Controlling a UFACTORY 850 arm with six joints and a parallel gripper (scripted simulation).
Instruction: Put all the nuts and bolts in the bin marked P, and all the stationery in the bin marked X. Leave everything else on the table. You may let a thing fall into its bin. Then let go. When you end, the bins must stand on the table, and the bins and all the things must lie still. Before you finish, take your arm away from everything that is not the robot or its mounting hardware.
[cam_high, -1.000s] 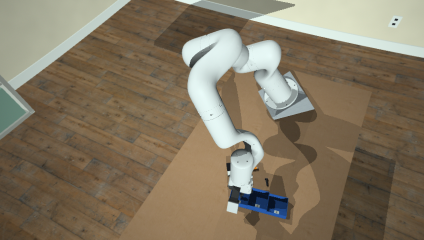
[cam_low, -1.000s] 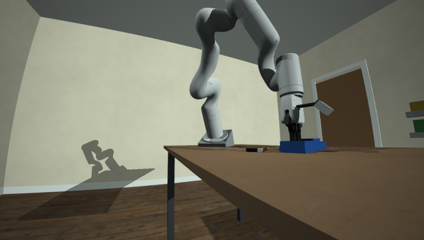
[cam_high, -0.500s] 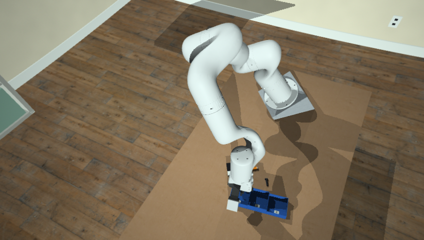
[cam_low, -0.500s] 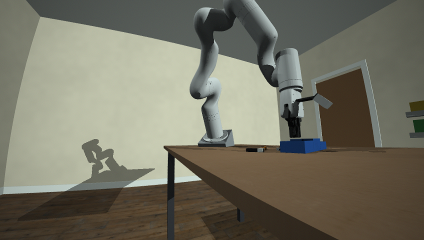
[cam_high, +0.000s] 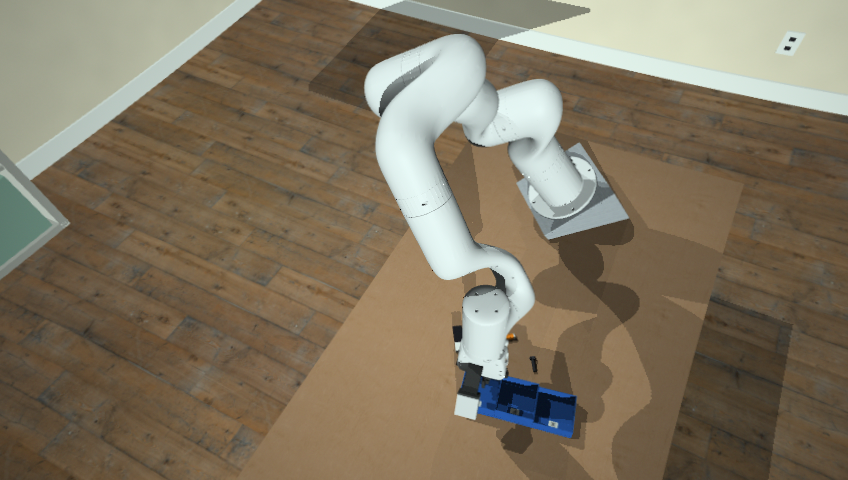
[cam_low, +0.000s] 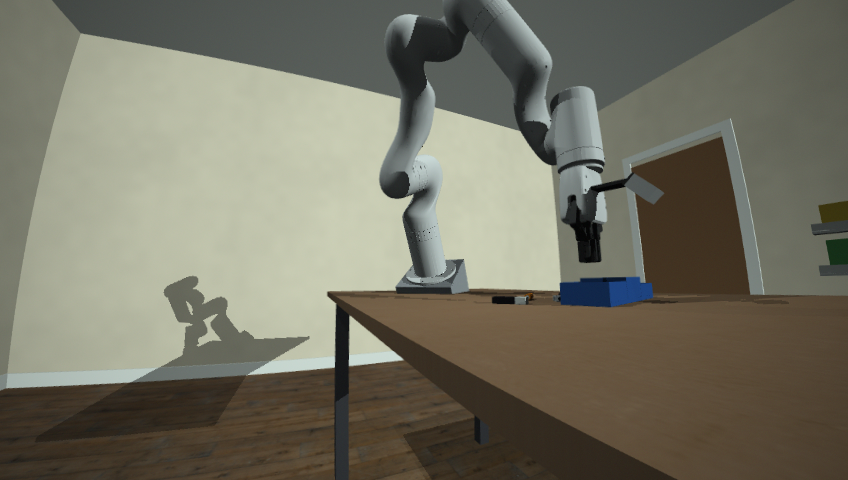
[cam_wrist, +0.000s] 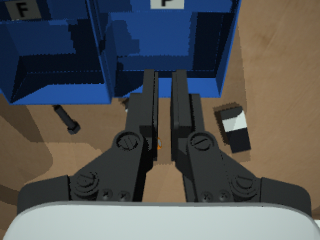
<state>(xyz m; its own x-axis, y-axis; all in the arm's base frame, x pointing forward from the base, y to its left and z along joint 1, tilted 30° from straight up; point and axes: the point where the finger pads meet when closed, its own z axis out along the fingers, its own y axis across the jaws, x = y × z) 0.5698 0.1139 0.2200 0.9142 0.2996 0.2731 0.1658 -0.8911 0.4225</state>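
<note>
My gripper is now 8 cm to the right of the blue bin, 7 cm above it and 1 cm past it. From my hand the other things lie so: black bolt 13 cm behind, 9 cm below, 8 cm to the left; black-and-white block 10 cm to the right, 10 cm behind, 9 cm below; orange cylinder 16 cm behind, 9 cm below.
</note>
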